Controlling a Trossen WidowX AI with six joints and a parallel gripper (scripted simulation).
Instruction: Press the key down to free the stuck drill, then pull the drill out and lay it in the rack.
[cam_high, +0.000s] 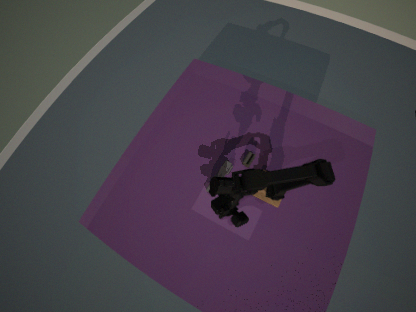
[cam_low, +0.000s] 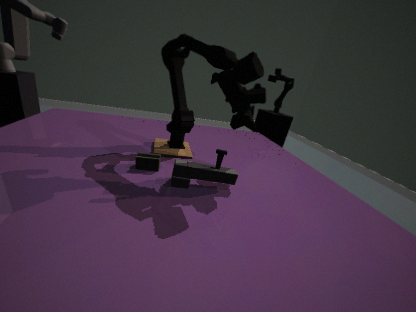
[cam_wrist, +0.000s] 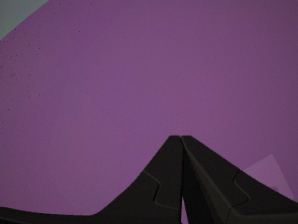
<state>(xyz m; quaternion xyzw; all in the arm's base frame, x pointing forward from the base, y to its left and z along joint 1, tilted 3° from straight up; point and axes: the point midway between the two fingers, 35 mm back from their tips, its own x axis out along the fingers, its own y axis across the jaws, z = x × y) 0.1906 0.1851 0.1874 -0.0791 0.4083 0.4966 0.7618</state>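
My gripper tip is now 16 cm to the left of the key, 8 cm short of it and 8 cm above it. From my gripper tip the other things lie so: drill 21 cm to the right, 12 cm below, 7 cm ahead; then block 19 cm to the right, 13 cm below, 8 cm ahead; then rack 34 cm to the right, 14 cm below, 3 cm behind.
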